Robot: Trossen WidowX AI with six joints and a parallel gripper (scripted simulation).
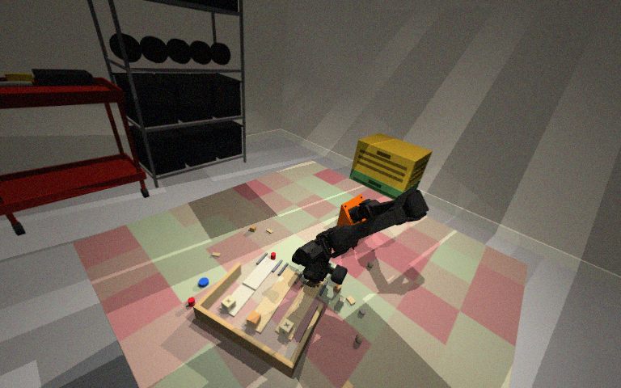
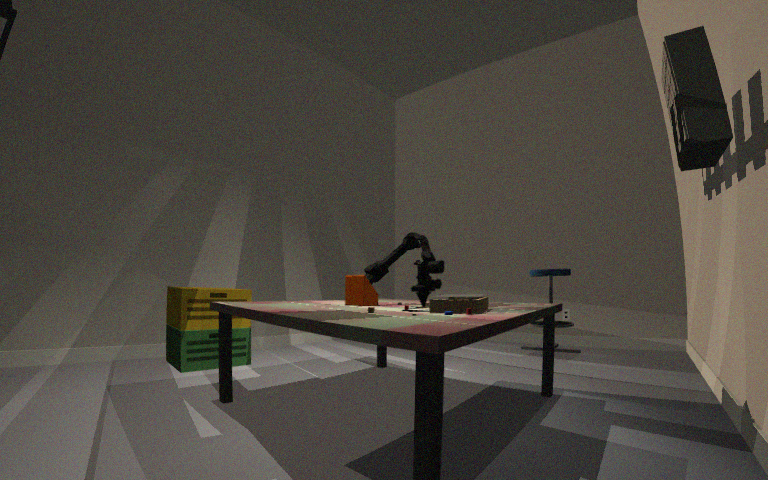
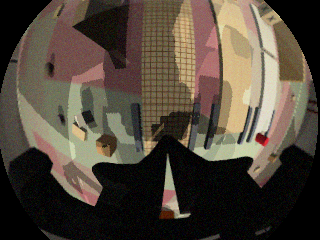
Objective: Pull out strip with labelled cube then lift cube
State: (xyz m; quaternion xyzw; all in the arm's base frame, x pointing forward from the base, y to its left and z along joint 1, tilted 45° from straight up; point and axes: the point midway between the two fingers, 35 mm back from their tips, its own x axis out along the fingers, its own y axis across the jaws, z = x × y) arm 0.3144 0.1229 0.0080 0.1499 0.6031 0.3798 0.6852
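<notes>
Now: the grid strip 9 cm ahead of my gripper tip and 3 cm to the left of it. Also, from my gripper tip: blue disc (30 cm ahead, 23 cm to the right).
</notes>
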